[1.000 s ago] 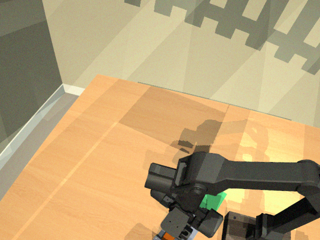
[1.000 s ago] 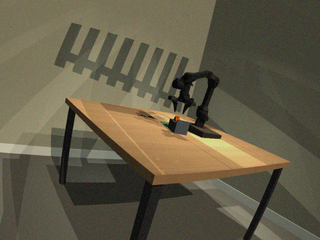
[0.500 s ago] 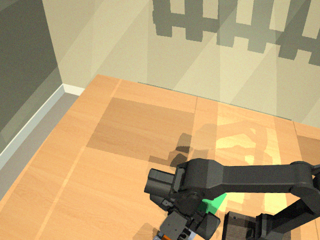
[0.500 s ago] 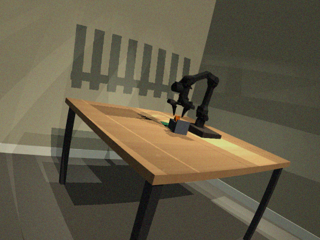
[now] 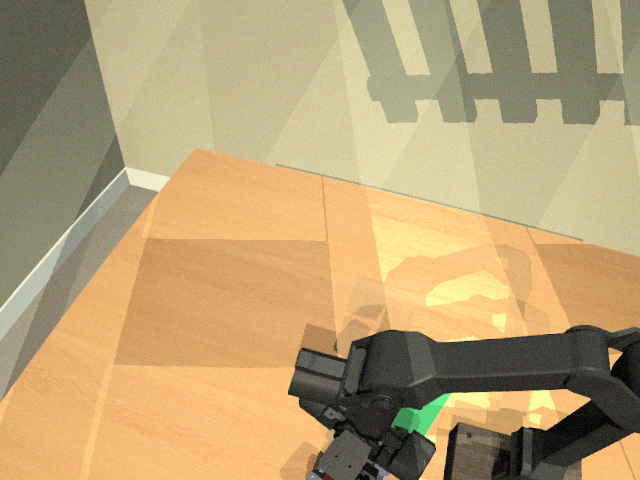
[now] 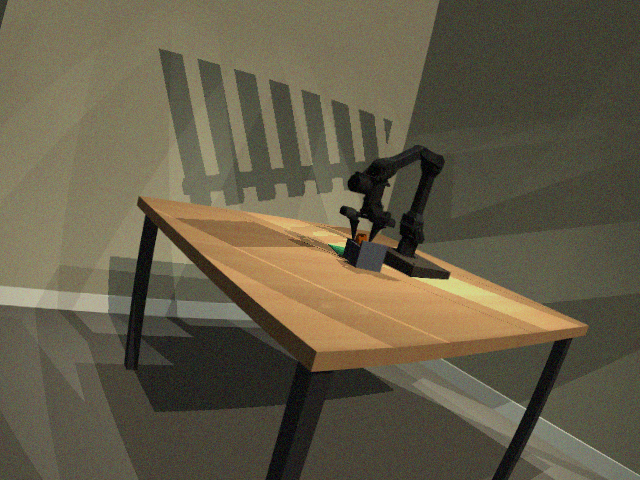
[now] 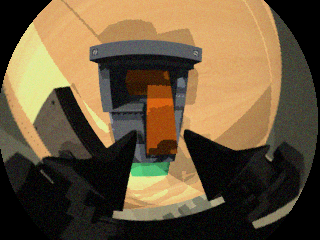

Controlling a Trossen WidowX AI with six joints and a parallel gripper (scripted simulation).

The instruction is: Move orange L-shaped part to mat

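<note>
My gripper tip is now 4 cm to the right of the orange L-shaped part, 3 cm above it and 1 cm past it.
</note>
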